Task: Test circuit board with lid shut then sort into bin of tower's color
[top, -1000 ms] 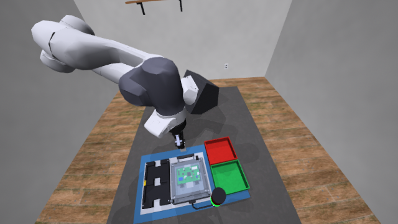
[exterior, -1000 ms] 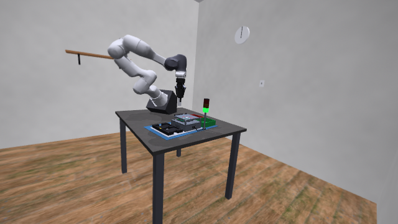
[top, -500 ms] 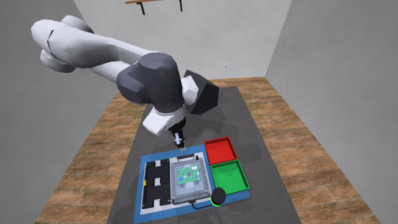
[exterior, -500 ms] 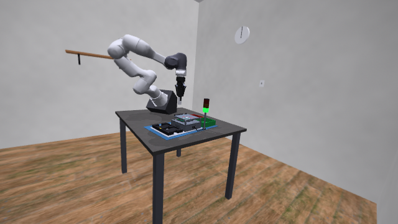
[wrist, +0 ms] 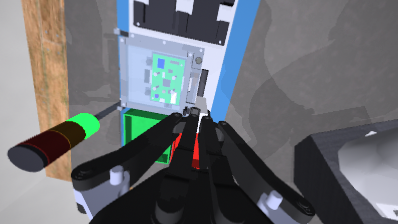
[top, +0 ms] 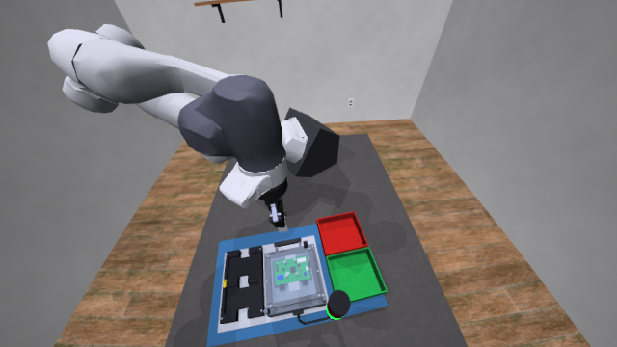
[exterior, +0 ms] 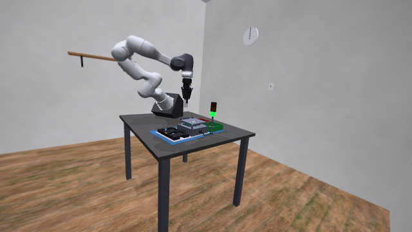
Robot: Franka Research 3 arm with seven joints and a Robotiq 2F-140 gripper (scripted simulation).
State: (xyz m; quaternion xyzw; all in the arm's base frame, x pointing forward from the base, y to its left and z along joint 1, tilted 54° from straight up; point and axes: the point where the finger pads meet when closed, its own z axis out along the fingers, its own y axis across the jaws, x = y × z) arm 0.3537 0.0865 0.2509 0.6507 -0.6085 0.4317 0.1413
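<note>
The latch hook is 3 cm ahead of my hand, 6 cm to the left of it and 13 cm below it. Round my hand: green circuit board: 8 cm ahead, 1 cm to the right, 15 cm below; then clear lid: 8 cm ahead, 1 cm to the right, 13 cm below; then dark plate: 9 cm ahead, 16 cm below.
</note>
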